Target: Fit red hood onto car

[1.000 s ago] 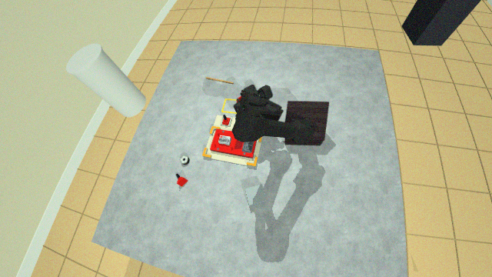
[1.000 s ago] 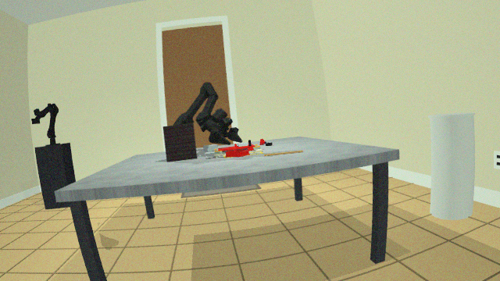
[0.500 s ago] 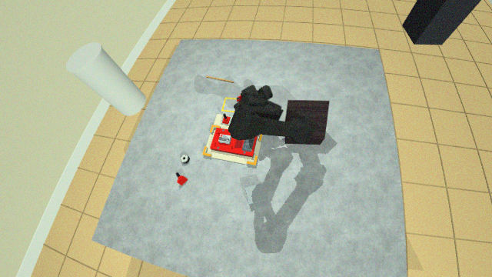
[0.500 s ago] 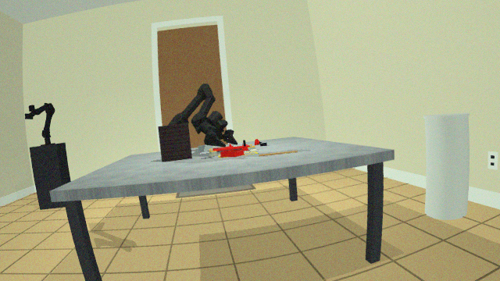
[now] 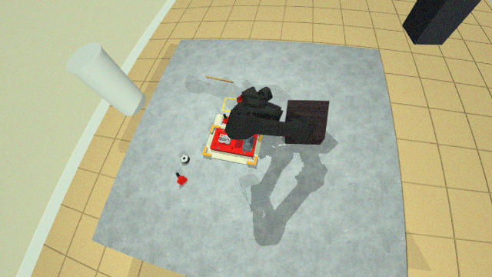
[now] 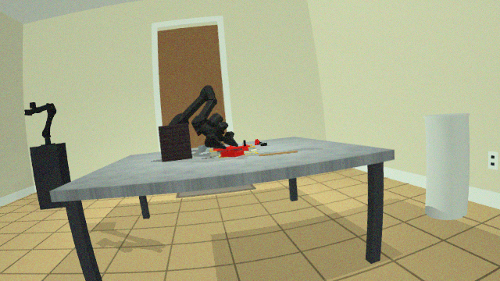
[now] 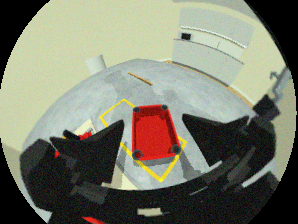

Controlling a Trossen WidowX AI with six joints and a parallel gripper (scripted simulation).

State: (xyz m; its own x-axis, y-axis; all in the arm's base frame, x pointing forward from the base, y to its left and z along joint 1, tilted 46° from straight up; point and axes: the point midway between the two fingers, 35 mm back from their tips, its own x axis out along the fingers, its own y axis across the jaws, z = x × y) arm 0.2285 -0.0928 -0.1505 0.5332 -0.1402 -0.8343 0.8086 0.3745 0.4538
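Right now the red hood is 30 mm below my gripper tip. Round my gripper tip: wheel: 280 mm ahead, 300 mm to the left, 30 mm below; thin wooden stick: 160 mm ahead, 170 mm to the right, 40 mm below; engine block: 90 mm ahead, 220 mm to the left, 20 mm below.
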